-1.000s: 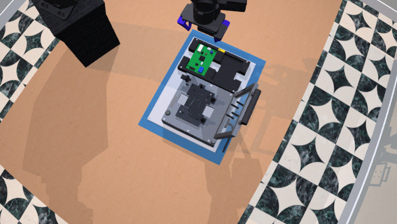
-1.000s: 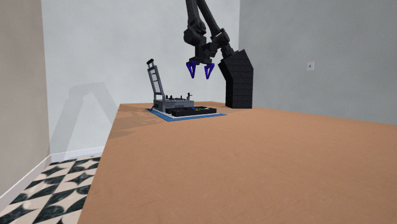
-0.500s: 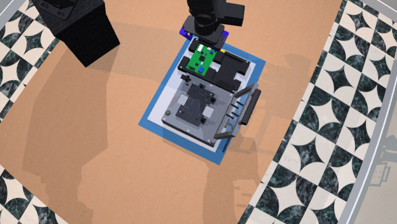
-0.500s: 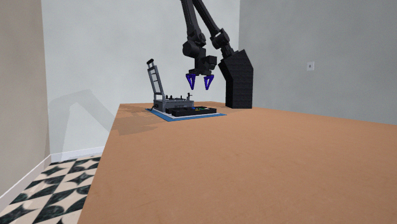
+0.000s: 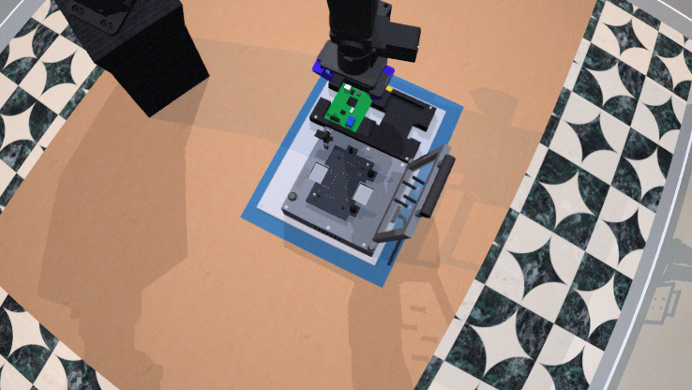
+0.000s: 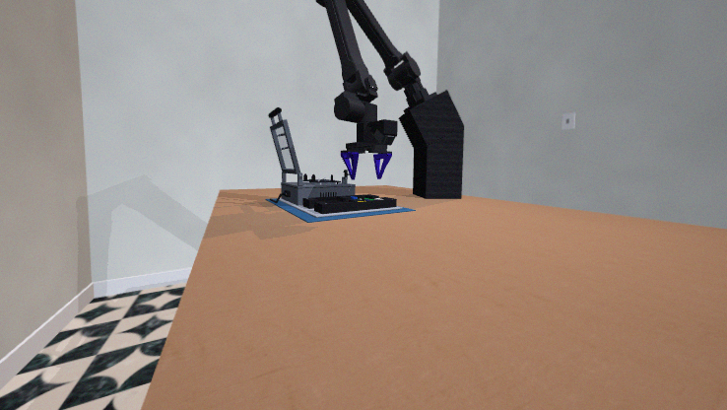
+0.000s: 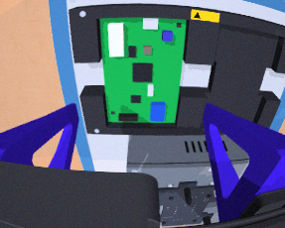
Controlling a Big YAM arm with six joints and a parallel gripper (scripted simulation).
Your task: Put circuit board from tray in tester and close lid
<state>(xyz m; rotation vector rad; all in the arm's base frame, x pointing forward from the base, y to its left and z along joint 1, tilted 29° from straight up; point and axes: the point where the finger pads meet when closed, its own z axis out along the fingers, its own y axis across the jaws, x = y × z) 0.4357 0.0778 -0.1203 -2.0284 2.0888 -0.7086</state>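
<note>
The green circuit board lies 7 cm below my hand. Round my hand: black plate 17 cm to the right, 5 cm ahead, 2 cm below; tester 14 cm to the right, 8 cm ahead, 3 cm above; dark latch hook 11 cm to the right, 1 cm behind.
</note>
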